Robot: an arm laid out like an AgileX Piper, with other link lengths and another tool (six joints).
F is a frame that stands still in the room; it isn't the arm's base.
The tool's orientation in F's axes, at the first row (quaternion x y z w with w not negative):
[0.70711 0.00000 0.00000 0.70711]
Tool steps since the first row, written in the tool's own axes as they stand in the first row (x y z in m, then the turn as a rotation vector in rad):
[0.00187 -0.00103 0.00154 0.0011 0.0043 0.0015]
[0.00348 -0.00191 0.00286 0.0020 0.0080 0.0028]
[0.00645 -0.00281 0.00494 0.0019 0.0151 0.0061]
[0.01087 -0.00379 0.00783 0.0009 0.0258 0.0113]
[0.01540 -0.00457 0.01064 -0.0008 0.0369 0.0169]
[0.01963 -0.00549 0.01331 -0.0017 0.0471 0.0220]
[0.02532 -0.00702 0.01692 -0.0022 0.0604 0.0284]
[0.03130 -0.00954 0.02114 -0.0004 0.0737 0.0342]
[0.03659 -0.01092 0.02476 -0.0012 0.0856 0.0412]
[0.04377 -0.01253 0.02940 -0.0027 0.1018 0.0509]
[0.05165 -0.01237 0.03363 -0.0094 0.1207 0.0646]
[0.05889 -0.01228 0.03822 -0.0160 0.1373 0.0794]
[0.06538 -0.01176 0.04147 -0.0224 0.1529 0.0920]
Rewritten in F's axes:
[0.00187 -0.00154 -0.00103 0.0011 -0.0015 0.0043]
[0.00348 -0.00286 -0.00191 0.0020 -0.0028 0.0080]
[0.00645 -0.00494 -0.00281 0.0019 -0.0061 0.0151]
[0.01087 -0.00783 -0.00379 0.0009 -0.0113 0.0258]
[0.01540 -0.01064 -0.00457 -0.0008 -0.0169 0.0369]
[0.01963 -0.01331 -0.00549 -0.0017 -0.0220 0.0471]
[0.02532 -0.01692 -0.00702 -0.0022 -0.0284 0.0604]
[0.03130 -0.02114 -0.00954 -0.0004 -0.0342 0.0737]
[0.03659 -0.02476 -0.01092 -0.0012 -0.0412 0.0856]
[0.04377 -0.02940 -0.01253 -0.0027 -0.0509 0.1018]
[0.05165 -0.03363 -0.01237 -0.0094 -0.0646 0.1207]
[0.05889 -0.03822 -0.01228 -0.0160 -0.0794 0.1373]
[0.06538 -0.04147 -0.01176 -0.0224 -0.0920 0.1529]

